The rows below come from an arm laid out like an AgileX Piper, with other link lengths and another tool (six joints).
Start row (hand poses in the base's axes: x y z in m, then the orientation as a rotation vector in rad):
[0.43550, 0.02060, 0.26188, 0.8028, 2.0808, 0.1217]
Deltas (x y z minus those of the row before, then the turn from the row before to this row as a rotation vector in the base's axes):
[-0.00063, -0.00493, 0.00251, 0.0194, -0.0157, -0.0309]
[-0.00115, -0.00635, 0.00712, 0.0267, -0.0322, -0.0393]
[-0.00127, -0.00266, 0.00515, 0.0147, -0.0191, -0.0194]
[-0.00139, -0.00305, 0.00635, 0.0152, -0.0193, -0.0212]
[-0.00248, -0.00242, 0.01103, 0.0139, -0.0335, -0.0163]
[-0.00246, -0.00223, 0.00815, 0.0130, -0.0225, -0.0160]
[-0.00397, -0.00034, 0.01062, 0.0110, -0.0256, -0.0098]
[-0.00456, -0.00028, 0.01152, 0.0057, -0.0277, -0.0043]
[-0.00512, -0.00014, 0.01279, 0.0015, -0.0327, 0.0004]
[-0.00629, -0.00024, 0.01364, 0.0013, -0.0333, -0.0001]
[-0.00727, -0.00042, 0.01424, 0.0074, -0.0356, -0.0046]
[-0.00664, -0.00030, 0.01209, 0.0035, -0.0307, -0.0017]
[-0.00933, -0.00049, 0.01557, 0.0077, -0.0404, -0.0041]
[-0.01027, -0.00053, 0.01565, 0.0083, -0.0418, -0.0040]
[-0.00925, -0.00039, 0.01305, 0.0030, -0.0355, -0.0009]
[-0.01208, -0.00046, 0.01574, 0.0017, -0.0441, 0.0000]
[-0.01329, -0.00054, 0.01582, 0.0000, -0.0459, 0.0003]
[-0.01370, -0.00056, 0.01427, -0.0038, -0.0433, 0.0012]
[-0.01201, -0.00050, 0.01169, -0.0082, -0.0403, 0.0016]
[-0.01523, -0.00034, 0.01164, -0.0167, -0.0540, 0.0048]
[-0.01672, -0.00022, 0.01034, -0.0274, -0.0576, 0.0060]
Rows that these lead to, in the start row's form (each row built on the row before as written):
[0.43487, 0.01567, 0.26439, 0.8428, 2.0544, 0.1311]
[0.43372, 0.00932, 0.27151, 0.8915, 2.0088, 0.1498]
[0.43245, 0.00666, 0.27666, 0.9153, 1.9831, 0.1618]
[0.43106, 0.00361, 0.28301, 0.9409, 1.9561, 0.1733]
[0.42858, 0.00119, 0.29404, 0.9569, 1.9182, 0.1924]
[0.42612, -0.00104, 0.30219, 0.9746, 1.8903, 0.2057]
[0.42215, -0.00138, 0.31281, 0.9841, 1.8625, 0.2220]
[0.41759, -0.00166, 0.32433, 0.9842, 1.8354, 0.2374]
[0.41247, -0.00180, 0.33712, 0.9756, 1.8060, 0.2537]
[0.40618, -0.00204, 0.35076, 0.9670, 1.7757, 0.2696]
[0.39891, -0.00246, 0.36500, 0.9658, 1.7410, 0.2890]
[0.39227, -0.00276, 0.37709, 0.9606, 1.7122, 0.3044]
[0.38294, -0.00325, 0.39266, 0.9574, 1.6732, 0.3259]
[0.37267, -0.00378, 0.40831, 0.9539, 1.6329, 0.3482]
[0.36342, -0.00417, 0.42136, 0.9457, 1.6000, 0.3651]
[0.35134, -0.00463, 0.43710, 0.9329, 1.5598, 0.3849]
[0.33805, -0.00517, 0.45292, 0.9178, 1.5182, 0.4039]
[0.32435, -0.00573, 0.46719, 0.8998, 1.4796, 0.4191]
[0.31234, -0.00623, 0.47888, 0.8790, 1.4443, 0.4297]
[0.29711, -0.00657, 0.49052, 0.8447, 1.3989, 0.4413]
[0.28039, -0.00679, 0.50086, 0.7999, 1.3519, 0.4468]

